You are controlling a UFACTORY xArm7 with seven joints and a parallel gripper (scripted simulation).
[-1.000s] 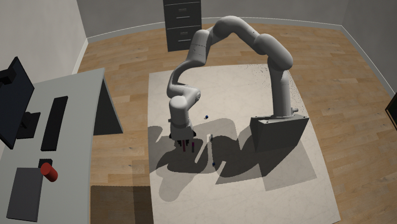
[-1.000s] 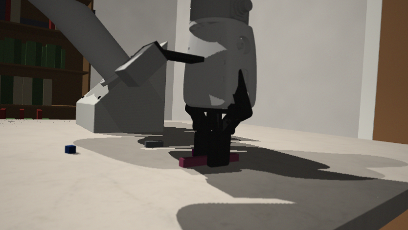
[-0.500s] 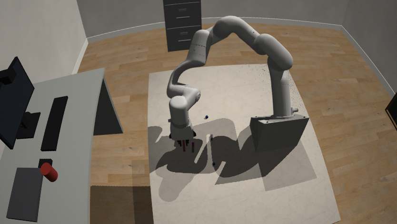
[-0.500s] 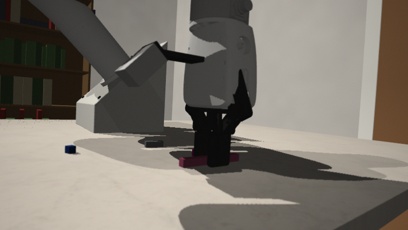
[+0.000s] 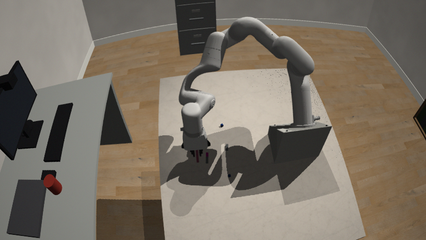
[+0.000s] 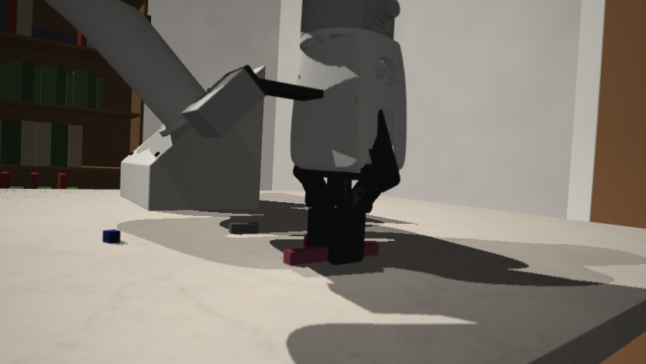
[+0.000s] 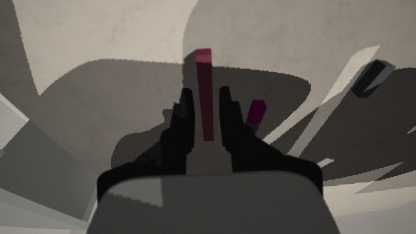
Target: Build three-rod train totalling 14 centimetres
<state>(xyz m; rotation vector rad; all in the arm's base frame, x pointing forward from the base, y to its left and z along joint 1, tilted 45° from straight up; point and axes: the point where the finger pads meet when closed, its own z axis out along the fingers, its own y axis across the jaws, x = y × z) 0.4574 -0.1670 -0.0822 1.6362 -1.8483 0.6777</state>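
The pink rod lies 20 mm below my hand. The rest, counted from my hand: magenta rod (40 mm behind, 20 mm to the left, 20 mm below); grey rod (140 mm behind, 20 mm below, 10 mm to the right).
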